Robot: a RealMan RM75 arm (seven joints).
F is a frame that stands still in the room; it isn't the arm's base.
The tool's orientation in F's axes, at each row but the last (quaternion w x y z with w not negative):
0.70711 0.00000 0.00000 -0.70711
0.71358 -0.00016 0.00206 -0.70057
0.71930 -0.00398 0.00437 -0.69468
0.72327 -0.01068 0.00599 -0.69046
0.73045 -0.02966 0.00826 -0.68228
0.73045 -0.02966 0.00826 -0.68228
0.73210 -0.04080 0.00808 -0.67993
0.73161 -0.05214 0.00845 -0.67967
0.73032 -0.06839 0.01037 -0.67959
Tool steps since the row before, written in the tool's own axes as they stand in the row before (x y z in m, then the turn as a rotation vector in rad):
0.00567 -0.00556 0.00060 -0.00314 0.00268 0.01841
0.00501 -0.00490 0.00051 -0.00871 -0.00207 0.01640
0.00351 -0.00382 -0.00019 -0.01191 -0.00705 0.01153
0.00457 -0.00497 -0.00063 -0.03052 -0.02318 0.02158
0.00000 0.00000 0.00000 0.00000 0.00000 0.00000
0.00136 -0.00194 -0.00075 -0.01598 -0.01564 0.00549
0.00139 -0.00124 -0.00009 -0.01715 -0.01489 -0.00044
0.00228 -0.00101 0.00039 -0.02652 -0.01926 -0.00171
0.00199 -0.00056 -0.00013 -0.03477 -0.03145 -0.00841
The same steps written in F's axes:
-0.00556 -0.00567 0.00060 0.00268 0.00314 0.01841
-0.00481 -0.00510 0.00051 -0.00218 0.00863 0.01643
-0.00370 -0.00364 -0.00015 -0.00732 0.01165 0.01162
-0.00477 -0.00480 -0.00048 -0.02406 0.02957 0.02194
0.00000 0.00000 0.00000 0.00000 0.00000 0.00000
-0.00188 -0.00151 -0.00060 -0.01639 0.01506 0.00588
-0.00114 -0.00148 0.00006 -0.01613 0.01599 -0.00013
-0.00080 -0.00232 0.00061 -0.02129 0.02493 -0.00156
-0.00042 -0.00203 0.00009 -0.03473 0.03174 -0.00745

